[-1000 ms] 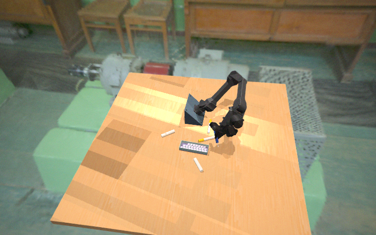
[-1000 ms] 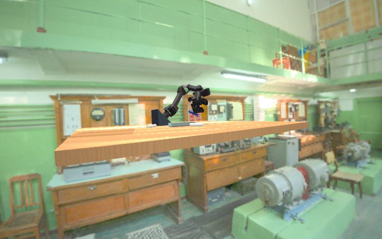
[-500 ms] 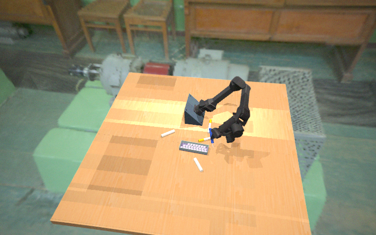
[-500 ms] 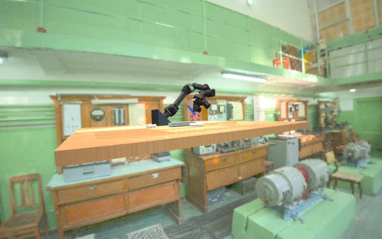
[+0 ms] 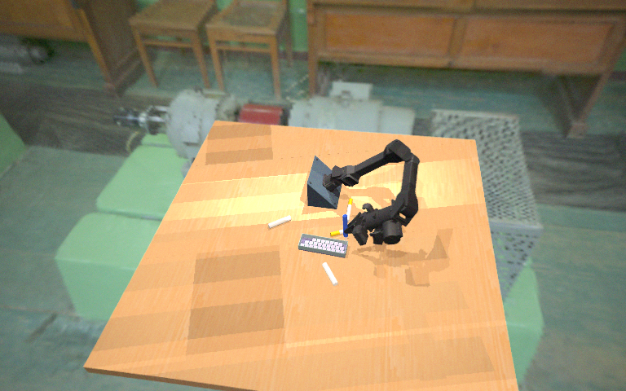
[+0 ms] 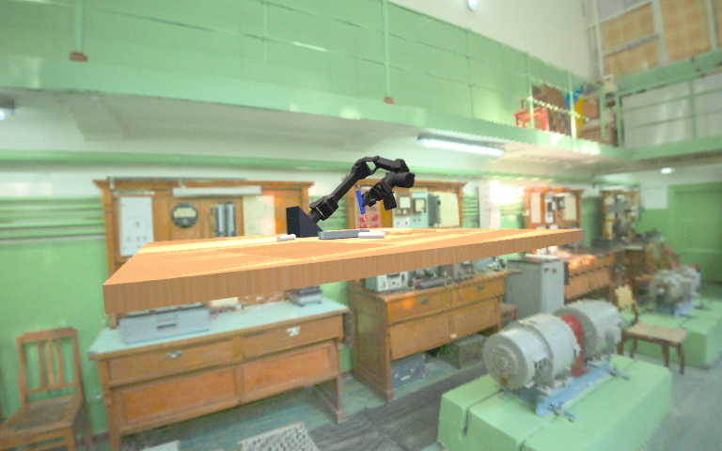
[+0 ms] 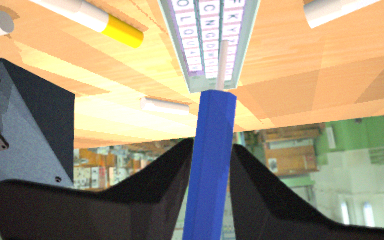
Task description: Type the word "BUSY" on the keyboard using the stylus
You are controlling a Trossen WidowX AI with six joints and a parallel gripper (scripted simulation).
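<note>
The stylus tip lies 1 cm ahead of my gripper tip and 4 cm below it. Also, from my gripper tip: blue stylus (1 cm below).
</note>
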